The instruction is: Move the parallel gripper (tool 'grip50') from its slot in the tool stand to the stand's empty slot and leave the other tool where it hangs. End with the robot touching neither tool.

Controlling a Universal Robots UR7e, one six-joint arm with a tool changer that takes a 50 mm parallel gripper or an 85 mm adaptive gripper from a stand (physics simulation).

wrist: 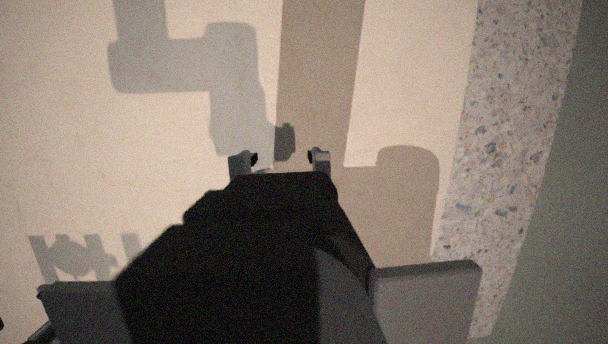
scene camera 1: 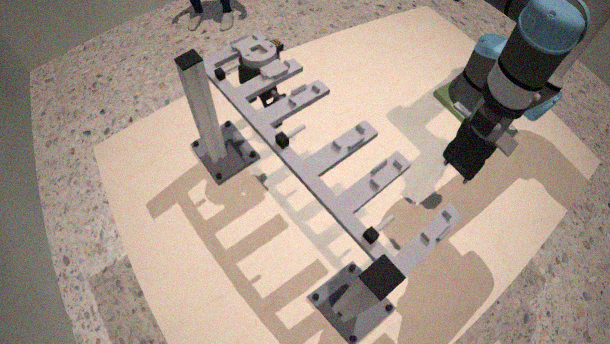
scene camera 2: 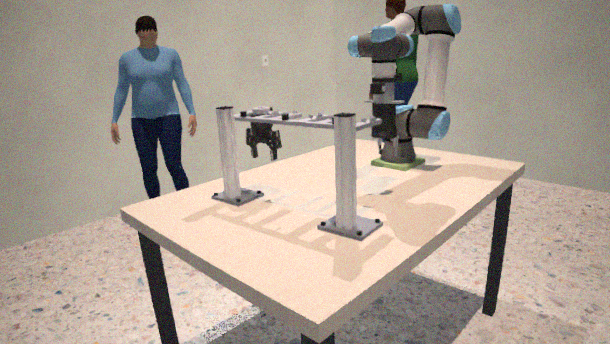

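Where they show: arm's base, origin of the base link: (scene camera 1: 470, 98) (scene camera 2: 397, 159).
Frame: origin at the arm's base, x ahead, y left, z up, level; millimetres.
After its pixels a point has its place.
Observation:
The parallel gripper (scene camera 1: 456, 172) (scene camera 2: 388, 149) (wrist: 283, 157) is mounted on my arm and points down, its fingers apart with nothing between them. It hangs off the open ends of the tool stand (scene camera 1: 320, 185) @(x 645, y 122, z 262 mm) (scene camera 2: 310, 121) @(x 616, y 104, z 257 mm), on the robot-base side, near the end slot. The wrist view shows no stand arm beside it. Its exact height against the stand arms is hard to tell. The adaptive gripper (scene camera 1: 257, 52) (scene camera 2: 263, 134) hangs in the far-end slot. The middle slot, by its arm (scene camera 1: 345, 142) @(x 577, y 82, z 262 mm), and the near-end slot, by its outer arm (scene camera 1: 415, 252) @(x 592, y 268, z 262 mm), hold no tool.
Two posts (scene camera 1: 202, 110) @(x 724, y -164, z 176 mm) (scene camera 2: 345, 175) @(x 677, y 286, z 143 mm) (scene camera 2: 230, 155) @(x 728, y -163, z 139 mm) carry the stand above the table (scene camera 2: 280, 280) @(x 948, y 333, z -20 mm). Small pegs (scene camera 1: 385, 224) @(x 609, y 216, z 274 mm) (scene camera 1: 296, 132) @(x 633, y 39, z 273 mm) stick out between the stand arms. The green robot base plate (scene camera 1: 445, 97) @(x 82, y -40, z 1 mm) (scene camera 2: 398, 164) @(x 73, y 51, z 0 mm) is behind the arm. Two people stand beyond the table.

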